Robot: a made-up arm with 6 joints. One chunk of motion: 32 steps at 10 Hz.
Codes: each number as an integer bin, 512 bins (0 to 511) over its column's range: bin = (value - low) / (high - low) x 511, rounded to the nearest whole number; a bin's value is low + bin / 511 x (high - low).
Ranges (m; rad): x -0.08..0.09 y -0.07..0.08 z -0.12..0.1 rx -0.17..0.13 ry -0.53..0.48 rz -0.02..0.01
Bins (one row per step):
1: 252 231 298 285 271 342
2: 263 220 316 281 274 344
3: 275 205 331 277 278 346
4: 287 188 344 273 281 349
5: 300 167 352 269 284 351
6: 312 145 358 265 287 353
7: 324 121 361 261 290 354
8: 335 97 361 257 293 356
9: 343 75 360 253 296 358
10: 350 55 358 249 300 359
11: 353 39 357 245 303 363
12: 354 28 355 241 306 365
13: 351 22 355 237 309 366
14: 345 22 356 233 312 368
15: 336 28 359 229 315 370
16: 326 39 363 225 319 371
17: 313 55 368 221 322 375
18: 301 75 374 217 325 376
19: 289 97 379 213 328 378
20: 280 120 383 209 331 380
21: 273 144 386 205 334 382
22: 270 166 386 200 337 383
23: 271 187 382 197 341 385
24: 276 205 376 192 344 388
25: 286 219 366 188 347 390
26: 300 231 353 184 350 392
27: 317 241 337 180 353 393
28: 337 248 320 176 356 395
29: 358 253 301 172 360 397
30: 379 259 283 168 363 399
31: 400 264 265 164 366 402
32: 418 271 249 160 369 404
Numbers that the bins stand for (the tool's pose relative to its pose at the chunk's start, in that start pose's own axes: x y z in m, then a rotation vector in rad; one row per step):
1: 0.0038 -0.0022 0.0083 -0.0027 0.0056 0.0001
2: 0.0075 -0.0054 0.0160 -0.0050 0.0116 0.0002
3: 0.0115 -0.0098 0.0225 -0.0074 0.0195 0.0003
4: 0.0155 -0.0148 0.0281 -0.0097 0.0254 0.0005
5: 0.0198 -0.0210 0.0315 -0.0121 0.0313 0.0006
6: 0.0238 -0.0274 0.0341 -0.0144 0.0373 0.0007
7: 0.0278 -0.0345 0.0354 -0.0168 0.0432 0.0008
8: 0.0314 -0.0415 0.0354 -0.0191 0.0491 0.0009
9: 0.0341 -0.0480 0.0350 -0.0215 0.0550 0.0010
10: 0.0364 -0.0539 0.0341 -0.0238 0.0630 0.0011
11: 0.0374 -0.0586 0.0337 -0.0262 0.0689 0.0013
12: 0.0378 -0.0618 0.0328 -0.0285 0.0748 0.0014
13: 0.0368 -0.0635 0.0328 -0.0309 0.0807 0.0015
14: 0.0348 -0.0635 0.0333 -0.0332 0.0867 0.0016
15: 0.0318 -0.0618 0.0346 -0.0356 0.0926 0.0017
16: 0.0285 -0.0586 0.0363 -0.0379 0.1005 0.0018
17: 0.0241 -0.0539 0.0384 -0.0403 0.1064 0.0020
18: 0.0201 -0.0480 0.0410 -0.0426 0.1124 0.0021
19: 0.0161 -0.0415 0.0432 -0.0450 0.1183 0.0022
20: 0.0132 -0.0348 0.0449 -0.0473 0.1242 0.0023
21: 0.0108 -0.0277 0.0462 -0.0496 0.1302 0.0024
22: 0.0098 -0.0213 0.0462 -0.0526 0.1361 0.0025
23: 0.0102 -0.0151 0.0445 -0.0543 0.1440 0.0026
24: 0.0118 -0.0098 0.0419 -0.0573 0.1499 0.0028
25: 0.0151 -0.0057 0.0376 -0.0596 0.1559 0.0029
26: 0.0198 -0.0022 0.0320 -0.0620 0.1618 0.0030
27: 0.0255 0.0007 0.0251 -0.0643 0.1677 0.0031
28: 0.0321 0.0028 0.0178 -0.0667 0.1736 0.0032
29: 0.0391 0.0043 0.0096 -0.0690 0.1815 0.0033
30: 0.0461 0.0060 0.0018 -0.0714 0.1875 0.0034
31: 0.0531 0.0075 -0.0059 -0.0737 0.1934 0.0036
32: 0.0591 0.0095 -0.0128 -0.0761 0.1993 0.0037

